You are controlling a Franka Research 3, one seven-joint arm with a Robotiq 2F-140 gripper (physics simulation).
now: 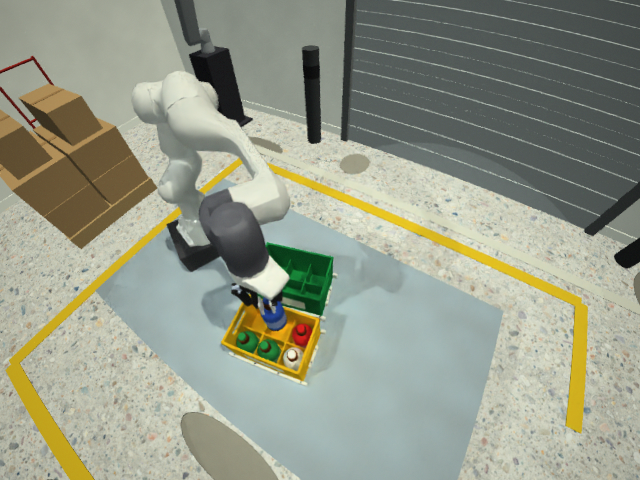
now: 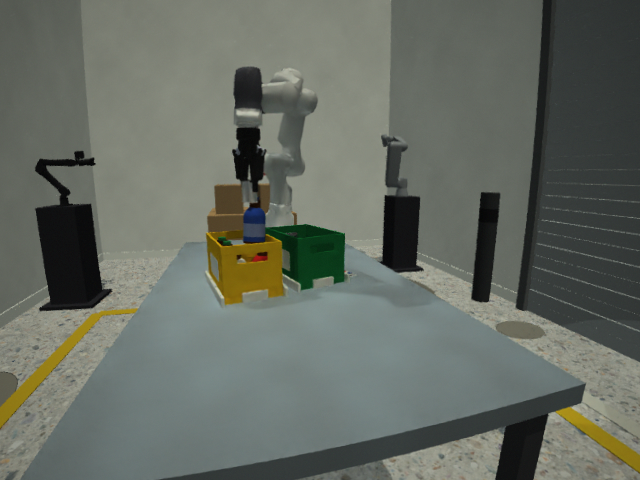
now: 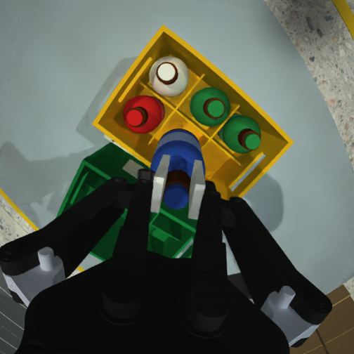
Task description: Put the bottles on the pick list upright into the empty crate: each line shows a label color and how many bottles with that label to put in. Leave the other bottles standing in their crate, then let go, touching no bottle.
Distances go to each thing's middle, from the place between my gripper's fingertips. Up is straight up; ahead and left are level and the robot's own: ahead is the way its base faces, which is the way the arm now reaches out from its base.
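With the blue bottle [image 2: 254, 221] as my reference, my gripper is 60 mm above it, 10 mm past it and 10 mm to the right of it. The red bottle [image 3: 142, 114] stands 200 mm below my hand, 80 mm ahead of it and 30 mm to the left of it. I see the white bottle [image 3: 168, 76] as well, 200 mm below my hand, 50 mm to the right of it and 110 mm ahead of it.
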